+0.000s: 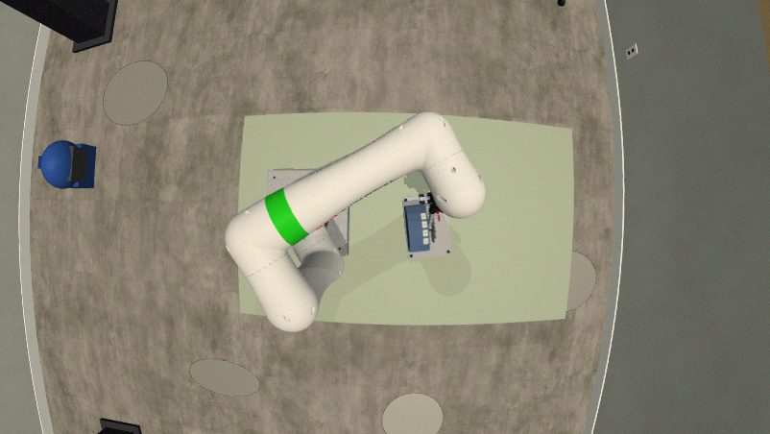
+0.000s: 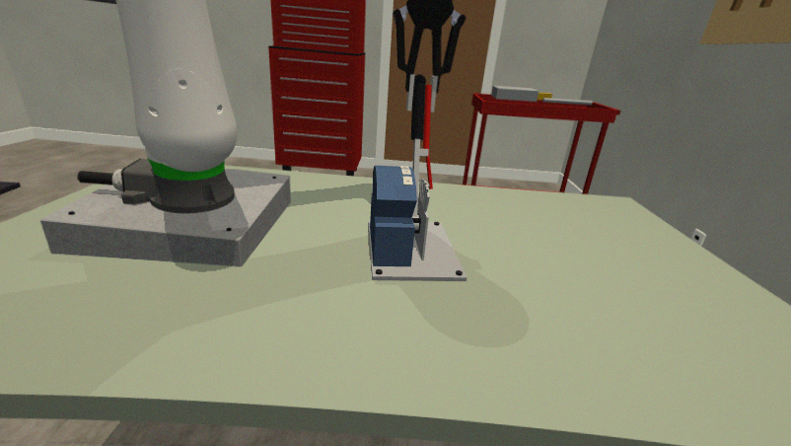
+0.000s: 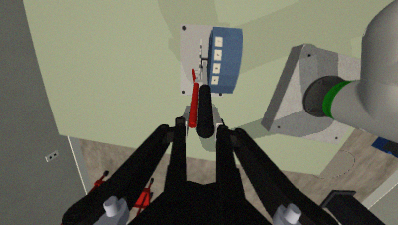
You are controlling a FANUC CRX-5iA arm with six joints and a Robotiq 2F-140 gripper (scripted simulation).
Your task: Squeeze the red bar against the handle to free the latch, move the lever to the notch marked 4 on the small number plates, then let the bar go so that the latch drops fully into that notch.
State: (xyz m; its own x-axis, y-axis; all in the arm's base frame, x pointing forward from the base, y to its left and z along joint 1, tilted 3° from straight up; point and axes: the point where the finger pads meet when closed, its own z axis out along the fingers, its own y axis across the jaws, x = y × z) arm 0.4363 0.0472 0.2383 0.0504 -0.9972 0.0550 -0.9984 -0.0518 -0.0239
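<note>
Right now my hand is 20 mm short of the red bar, 40 mm to the left of it and 110 mm above it.
</note>
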